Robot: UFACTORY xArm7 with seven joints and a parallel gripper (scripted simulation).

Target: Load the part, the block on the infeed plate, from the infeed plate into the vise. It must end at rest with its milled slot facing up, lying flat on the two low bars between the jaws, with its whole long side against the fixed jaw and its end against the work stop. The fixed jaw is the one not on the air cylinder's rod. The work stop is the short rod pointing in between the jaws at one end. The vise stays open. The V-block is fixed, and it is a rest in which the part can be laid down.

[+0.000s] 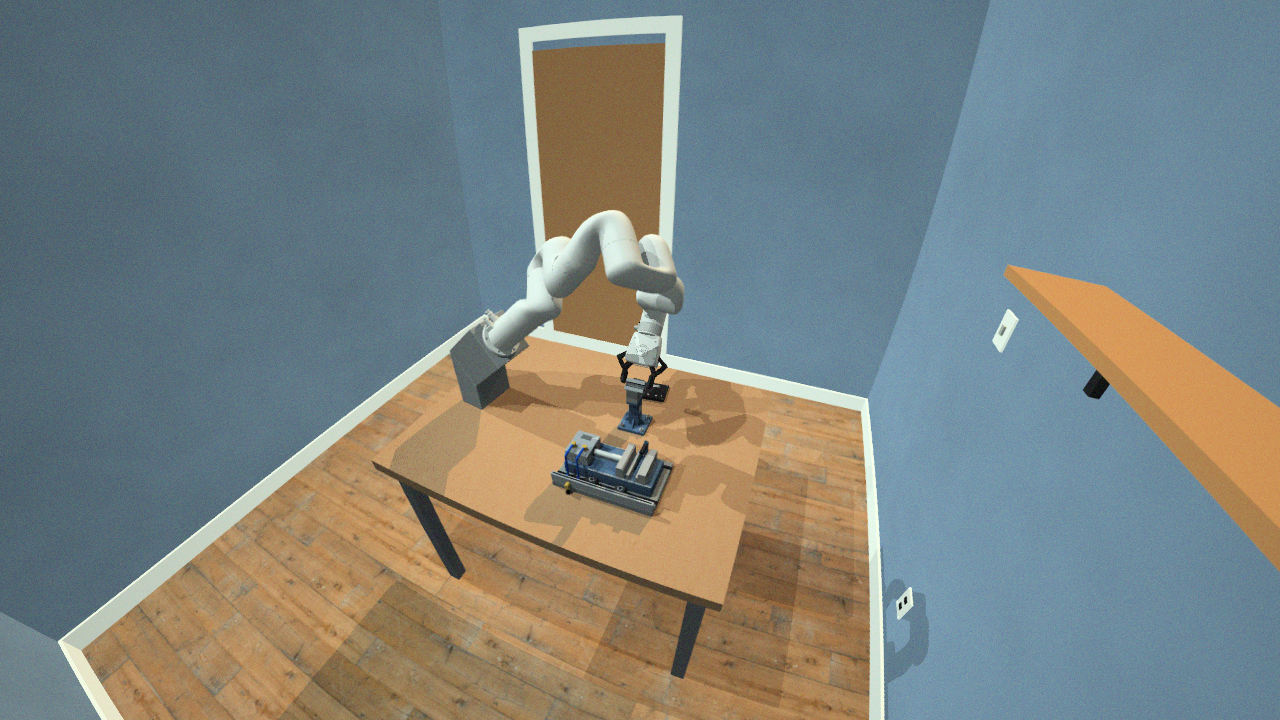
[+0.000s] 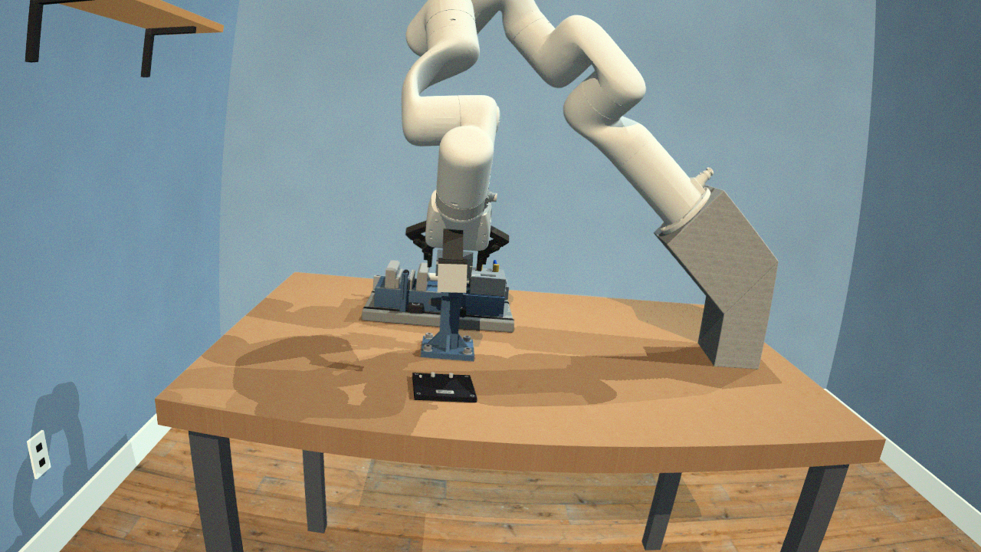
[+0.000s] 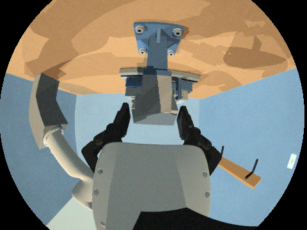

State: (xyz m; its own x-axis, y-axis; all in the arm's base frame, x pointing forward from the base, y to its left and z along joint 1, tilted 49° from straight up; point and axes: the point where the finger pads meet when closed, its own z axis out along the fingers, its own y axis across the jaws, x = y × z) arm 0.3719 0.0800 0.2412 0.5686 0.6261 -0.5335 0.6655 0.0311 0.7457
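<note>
Now: hand 1 cm to the left of the grey block and 1 cm above it. Round my hand: black infeed plate (2 cm ahead, 17 cm to the left, 16 cm below); then white cylinder rod (2 cm behind, 24 cm to the right, 9 cm below); then work stop (7 cm ahead, 20 cm to the right, 8 cm below).
</note>
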